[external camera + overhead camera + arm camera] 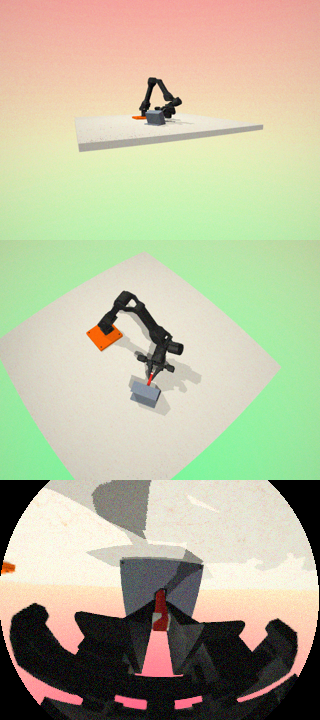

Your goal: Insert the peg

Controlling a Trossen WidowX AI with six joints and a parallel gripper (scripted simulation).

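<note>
My gripper tip is 2 cm short of the grey sloped panel, 5 cm to the left of it and 2 cm above it. Round my gripper tip: red peg (1 cm behind, 1 cm to the left, 1 cm above).
</note>
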